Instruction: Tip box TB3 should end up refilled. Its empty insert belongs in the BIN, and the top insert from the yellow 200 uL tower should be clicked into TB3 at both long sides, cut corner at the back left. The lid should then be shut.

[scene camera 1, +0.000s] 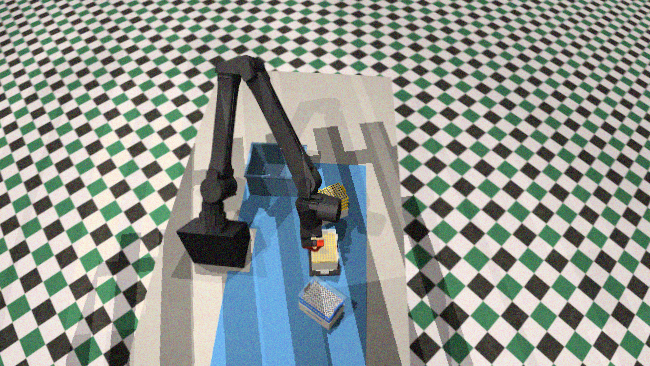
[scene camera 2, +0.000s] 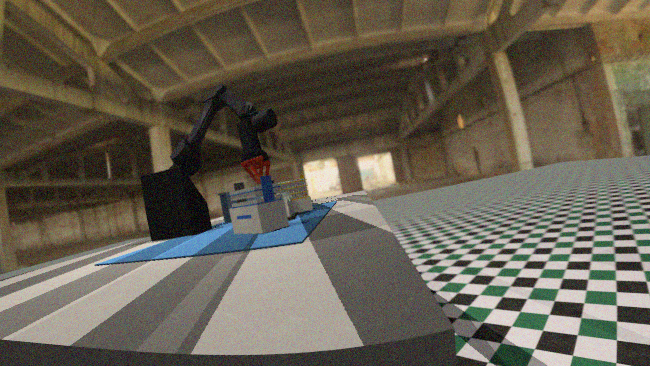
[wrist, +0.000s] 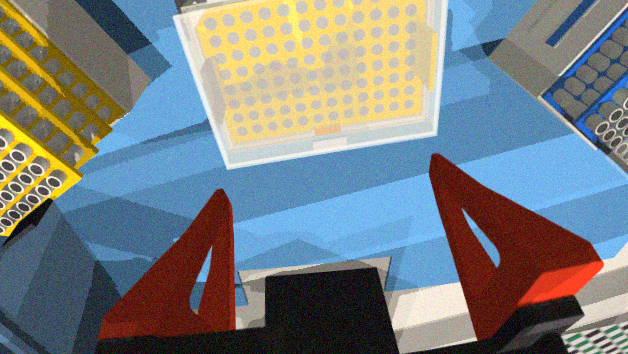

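Observation:
Tip box TB3 (scene camera 1: 326, 257) (wrist: 320, 75) stands on the blue mat, with a yellow insert of round holes showing through its clear lid (wrist: 280, 153). The lid looks shut. In scene camera 2 the box is mostly hidden. The yellow tower (scene camera 1: 334, 192) (wrist: 37, 165) stands behind it, turned at an angle, with tips in its top insert; the arm partly covers it in scene camera 1. The BIN (scene camera 1: 272, 186) (wrist: 45, 270) stands at the back left. My gripper (scene camera 1: 314, 244) (scene camera 2: 261, 180) (wrist: 327, 180) is open and empty, above the arm-side edge of TB3.
A blue tower (scene camera 1: 322, 302) (scene camera 2: 260, 217) (wrist: 585, 80) of tip inserts stands at an angle on the other side of TB3 from the yellow tower. The black arm base (scene camera 1: 215, 245) (scene camera 2: 175, 205) (wrist: 325, 305) stands at the left, beside the blue mat (scene camera 1: 270, 300).

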